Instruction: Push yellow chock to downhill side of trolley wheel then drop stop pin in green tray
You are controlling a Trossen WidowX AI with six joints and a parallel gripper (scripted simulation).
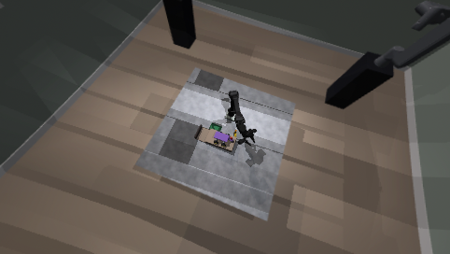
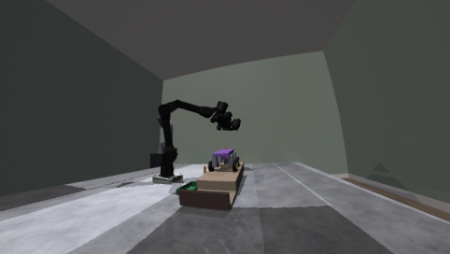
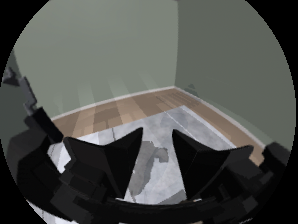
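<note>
Now: gripper tip 14 cm past the yellow chock, 17 cm to the left of it and 27 cm above it. Round my gripper tip: wooden ramp (2 cm behind, 29 cm to the right, 25 cm below); then red-headed stop pin (3 cm behind, 19 cm to the right, 17 cm below); then purple trolley (2 cm behind, 28 cm to the right, 18 cm below).
</note>
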